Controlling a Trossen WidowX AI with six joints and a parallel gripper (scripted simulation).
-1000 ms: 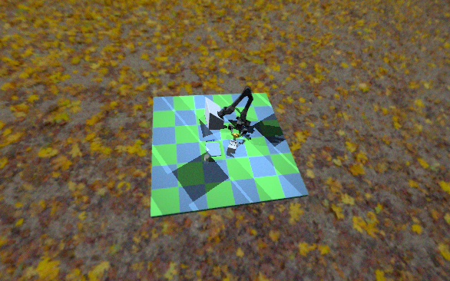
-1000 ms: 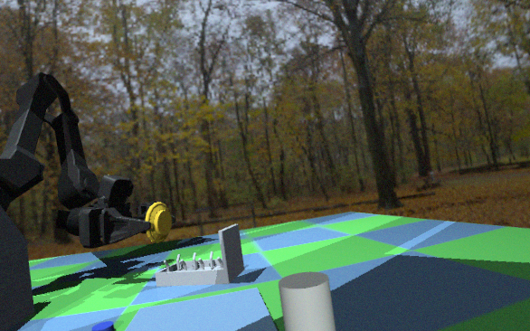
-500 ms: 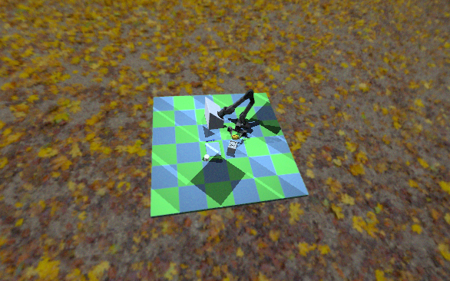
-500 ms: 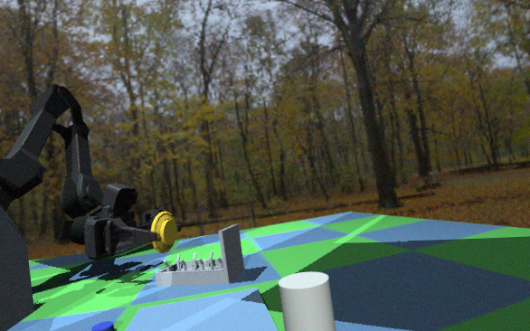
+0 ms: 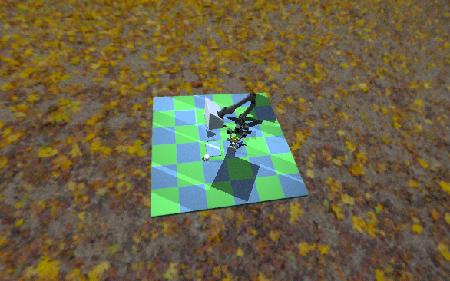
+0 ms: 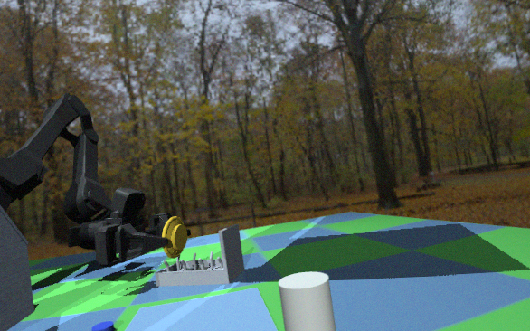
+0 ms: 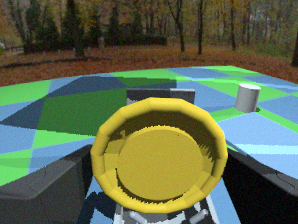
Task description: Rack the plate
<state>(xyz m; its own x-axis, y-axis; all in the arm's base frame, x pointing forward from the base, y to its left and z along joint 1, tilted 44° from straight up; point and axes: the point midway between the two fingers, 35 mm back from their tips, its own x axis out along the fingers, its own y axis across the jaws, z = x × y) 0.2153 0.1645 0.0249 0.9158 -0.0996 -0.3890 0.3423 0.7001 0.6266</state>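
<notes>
Now: the dish rack 50 mm below my gripper tip, 30 mm ahead of it and 20 mm to the right of it. Round my gripper tip: white cylinder (270 mm to the right, 160 mm ahead, 50 mm below); then yellow plate (10 mm behind); then blue spoon (210 mm to the right, 70 mm below, 50 mm behind).
</notes>
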